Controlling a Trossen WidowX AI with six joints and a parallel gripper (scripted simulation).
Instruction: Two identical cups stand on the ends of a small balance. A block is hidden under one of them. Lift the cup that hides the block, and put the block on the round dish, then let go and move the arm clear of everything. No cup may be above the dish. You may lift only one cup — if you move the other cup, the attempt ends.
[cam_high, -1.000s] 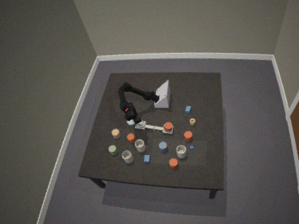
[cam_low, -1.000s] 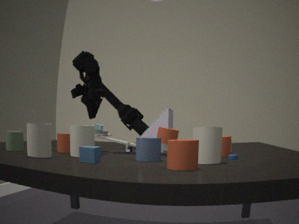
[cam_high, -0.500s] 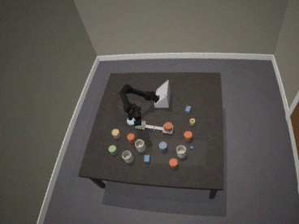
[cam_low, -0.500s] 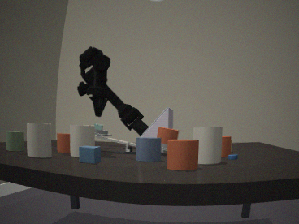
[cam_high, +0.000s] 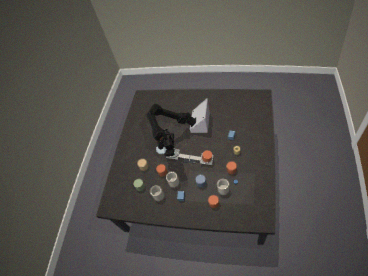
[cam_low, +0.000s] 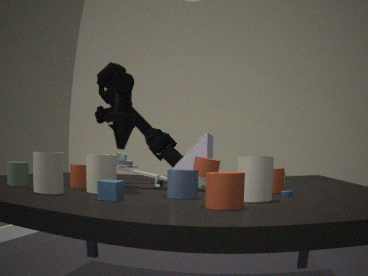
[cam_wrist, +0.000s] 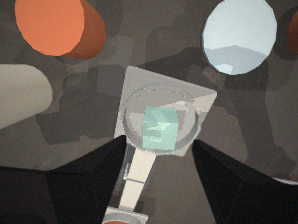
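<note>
Now: gripper tip 110 mm to the left of the round light-blue dish, 110 mm above it and 100 mm past it. From my gripper tip the other things lie so: balance beam: 120 mm to the left, 80 mm below, 20 mm ahead.
</note>
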